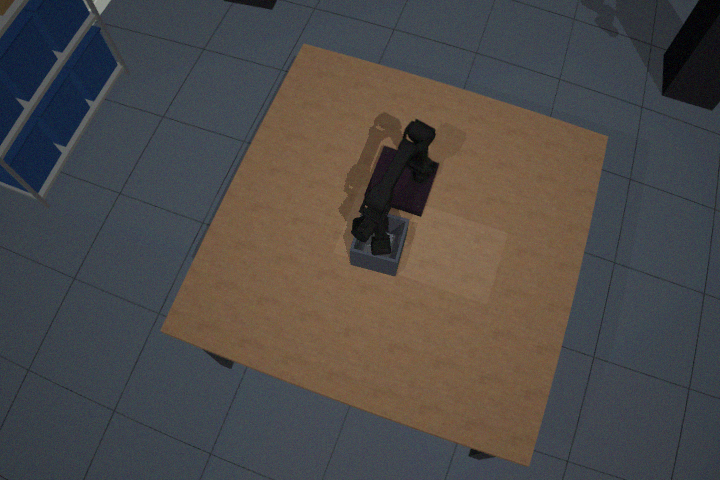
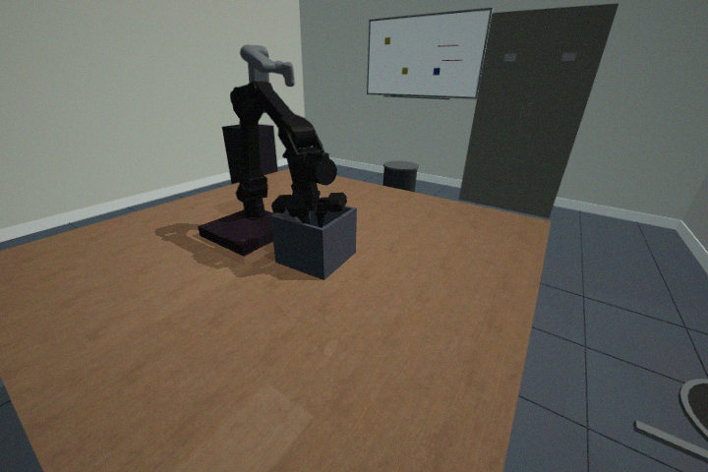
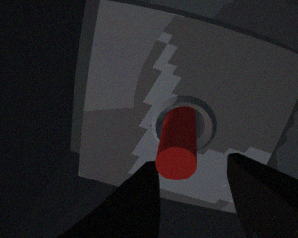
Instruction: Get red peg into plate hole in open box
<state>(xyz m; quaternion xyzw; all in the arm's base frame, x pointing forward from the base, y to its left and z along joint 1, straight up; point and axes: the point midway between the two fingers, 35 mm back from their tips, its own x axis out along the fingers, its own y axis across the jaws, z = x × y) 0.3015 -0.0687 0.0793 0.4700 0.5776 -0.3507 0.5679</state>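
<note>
Now: gripper tip 3 cm above the red peg, 1 cm to the left of it and 1 cm short of it. From my gripper tip the other things lie so: plate 3 cm below, 1 cm to the right, 1 cm ahead.
</note>
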